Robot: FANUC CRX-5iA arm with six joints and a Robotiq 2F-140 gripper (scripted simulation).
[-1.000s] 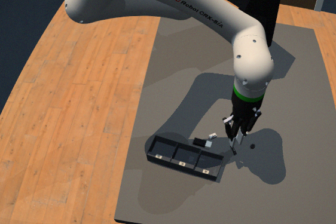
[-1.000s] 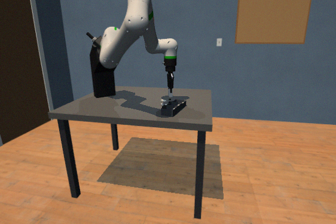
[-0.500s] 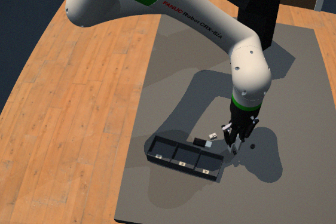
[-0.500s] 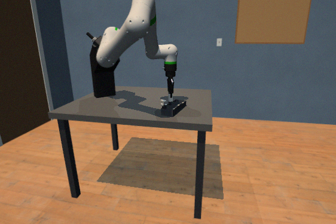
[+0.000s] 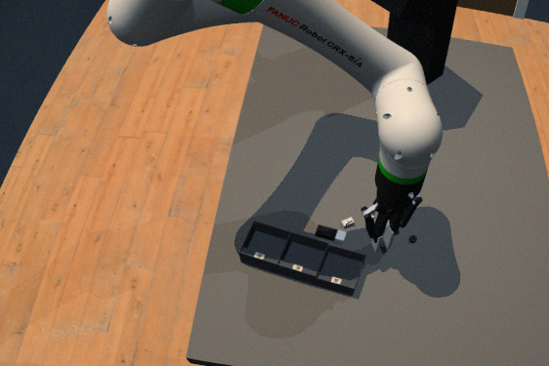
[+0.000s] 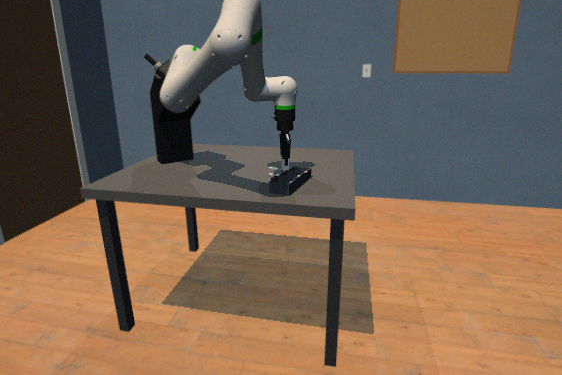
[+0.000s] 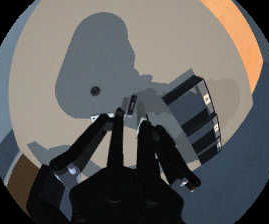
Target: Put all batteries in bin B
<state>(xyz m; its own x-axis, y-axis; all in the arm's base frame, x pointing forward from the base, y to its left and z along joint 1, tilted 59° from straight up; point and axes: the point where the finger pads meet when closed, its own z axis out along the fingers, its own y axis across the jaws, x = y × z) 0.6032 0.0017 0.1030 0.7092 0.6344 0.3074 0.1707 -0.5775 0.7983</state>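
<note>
Now: the dark cylindrical battery 30 mm below my hand. Also, from my hand: black disc: 80 mm to the left, 30 mm below; then grey piece: 60 mm behind, 70 mm to the right, 30 mm below; then white domino: 60 mm behind, 40 mm to the left, 30 mm below.
</note>
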